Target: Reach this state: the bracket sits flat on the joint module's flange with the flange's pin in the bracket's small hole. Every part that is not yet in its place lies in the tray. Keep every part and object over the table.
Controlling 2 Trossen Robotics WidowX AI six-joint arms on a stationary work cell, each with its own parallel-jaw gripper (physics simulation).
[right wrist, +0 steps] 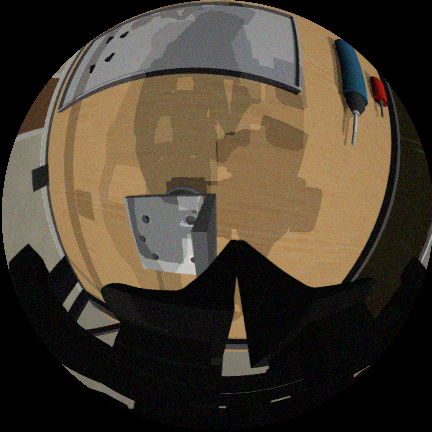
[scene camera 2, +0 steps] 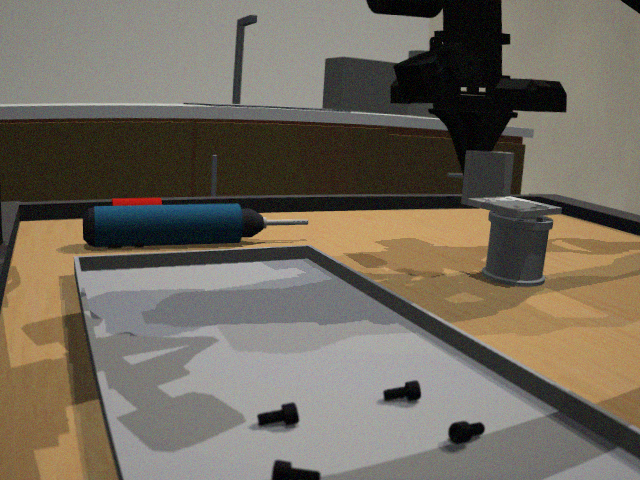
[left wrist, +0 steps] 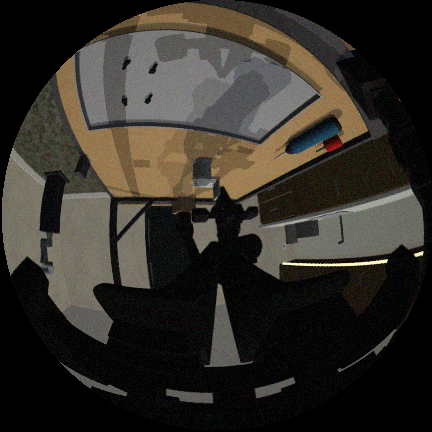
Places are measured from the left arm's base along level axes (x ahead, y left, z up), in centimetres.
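Pixels of known places: left gripper, between the fingertips: (left wrist: 216, 246); right gripper, between the fingertips: (right wrist: 235, 245) (scene camera 2: 471, 181) (left wrist: 221, 186); right arm's base, origin of its link: (left wrist: 183, 212).
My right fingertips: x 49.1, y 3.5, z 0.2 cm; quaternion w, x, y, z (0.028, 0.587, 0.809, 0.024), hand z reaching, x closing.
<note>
Behind a point stands the place of what it marks.
The grey joint module (scene camera 2: 516, 253) @[x 50.6, y -3.6, z -5.3 cm] (left wrist: 202, 166) @[x 49.6, y -2.4, z -5.5 cm] stands upright on the table. The L-shaped bracket (scene camera 2: 488, 175) @[x 49.9, y 1.7, z 1.0 cm] (left wrist: 205, 186) @[x 53.8, y 0.7, z -1.0 cm] (right wrist: 167, 232) @[x 50.8, y -1.1, z -1.1 cm] rests on top of it, one wall upright. In scene camera 2 its plate looks slightly tilted, with a thin gap above the flange. The pin and its seating are hidden. My right gripper (scene camera 2: 461, 164) @[x 49.1, y 3.5, z 0.2 cm] (left wrist: 221, 186) @[x 49.1, y 3.5, z 0.2 cm] (right wrist: 235, 245) @[x 49.1, y 3.5, z 0.2 cm] is shut and empty, its tips low beside the bracket's upright wall; contact cannot be told. My left gripper (left wrist: 216, 246) @[x 22.1, y -16.9, z 16.4 cm] is shut and empty, away from the bracket. Several black screws (scene camera 2: 402, 391) @[x 31.3, y -23.1, z -7.3 cm] (left wrist: 153, 68) @[x 24.6, y -24.1, z -7.2 cm] (right wrist: 109, 57) @[x 31.7, y -22.4, z -7.4 cm] lie in the tray (scene camera 2: 439, 326) @[x 37.1, y -15.2, z -7.1 cm] (left wrist: 175, 125) @[x 37.2, y -15.4, z -7.3 cm] (right wrist: 200, 71) @[x 35.8, y -5.0, z -7.8 cm].
A blue tool (scene camera 2: 168, 224) @[x 20.6, y 10.4, z -5.8 cm] (left wrist: 314, 135) @[x 19.9, y 10.7, z -5.1 cm] (right wrist: 351, 70) @[x 23.8, y 11.4, z -4.8 cm] with a metal shaft lies beyond the tray in scene camera 2. A smaller red tool (scene camera 2: 136, 201) @[x 17.1, y 19.9, z -5.1 cm] (left wrist: 333, 144) @[x 16.8, y 19.5, z -5.4 cm] (right wrist: 378, 91) lies behind it, near the table's dark raised edge.
</note>
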